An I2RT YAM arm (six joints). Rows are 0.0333 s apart.
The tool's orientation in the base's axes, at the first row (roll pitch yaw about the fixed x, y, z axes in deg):
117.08, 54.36, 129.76
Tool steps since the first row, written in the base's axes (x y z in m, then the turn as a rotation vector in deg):
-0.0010, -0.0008, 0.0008, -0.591, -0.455, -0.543
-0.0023, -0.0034, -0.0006, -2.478, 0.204, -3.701
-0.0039, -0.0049, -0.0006, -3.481, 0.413, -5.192
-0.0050, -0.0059, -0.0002, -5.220, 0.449, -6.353
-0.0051, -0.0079, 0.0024, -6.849, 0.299, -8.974
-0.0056, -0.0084, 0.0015, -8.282, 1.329, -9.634
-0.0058, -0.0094, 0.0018, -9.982, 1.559, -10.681
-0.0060, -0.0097, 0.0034, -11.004, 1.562, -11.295
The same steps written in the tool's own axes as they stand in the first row. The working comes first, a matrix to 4 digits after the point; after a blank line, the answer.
The tool's axes in the first row as the columns of a matrix, in the base's axes (used below as rounded here):
-0.3727, -0.1128, 0.9211
0.4479, 0.8474, 0.2851
-0.8127, 0.5188, -0.2653

-0.0006, -0.0002, -0.0014, 0.458, -0.601, -0.530
-0.0002, -0.0029, -0.0029, 4.023, -1.468, -1.242
-0.0003, -0.0040, -0.0048, 5.702, -1.951, -1.711
-0.0006, -0.0045, -0.0062, 7.310, -2.327, -2.995
-0.0036, -0.0049, -0.0076, 9.980, -3.630, -3.843
-0.0029, -0.0057, -0.0080, 11.512, -2.938, -4.694
-0.0035, -0.0064, -0.0085, 13.099, -3.094, -5.916
-0.0049, -0.0058, -0.0092, 13.980, -3.295, -6.694

